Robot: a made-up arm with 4 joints.
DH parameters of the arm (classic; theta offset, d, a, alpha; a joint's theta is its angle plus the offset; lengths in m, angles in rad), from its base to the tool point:
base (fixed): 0 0.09 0.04 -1.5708
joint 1: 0 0.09 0.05 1.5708
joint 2: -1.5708 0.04 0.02 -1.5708
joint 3: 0 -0.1 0.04 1.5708
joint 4: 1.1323 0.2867 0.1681 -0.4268
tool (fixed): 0.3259 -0.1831 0 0
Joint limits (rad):
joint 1: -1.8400..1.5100
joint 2: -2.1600..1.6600
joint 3: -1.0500..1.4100
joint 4: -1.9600..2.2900
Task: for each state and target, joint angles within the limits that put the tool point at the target. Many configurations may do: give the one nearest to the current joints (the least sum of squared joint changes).
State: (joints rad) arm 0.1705 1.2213 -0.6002 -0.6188
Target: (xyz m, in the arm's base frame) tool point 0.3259 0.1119 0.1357
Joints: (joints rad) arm 0.6655 1.5604 -0.3424 0.0246
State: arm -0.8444 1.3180 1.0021 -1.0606
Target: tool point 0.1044 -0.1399 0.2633
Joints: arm -1.4115 0.7395 0.8094 -0.4785
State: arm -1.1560 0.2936 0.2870 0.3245
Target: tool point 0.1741 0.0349 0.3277
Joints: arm -0.7216 1.1087 0.3995 0.1811
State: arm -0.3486 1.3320 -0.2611 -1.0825
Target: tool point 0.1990 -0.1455 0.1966
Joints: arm -0.2044 0.6552 0.3781 -0.3917
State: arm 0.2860 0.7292 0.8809 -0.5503
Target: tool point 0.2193 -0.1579 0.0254
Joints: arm 0.2623 0.8555 0.7128 -0.6835
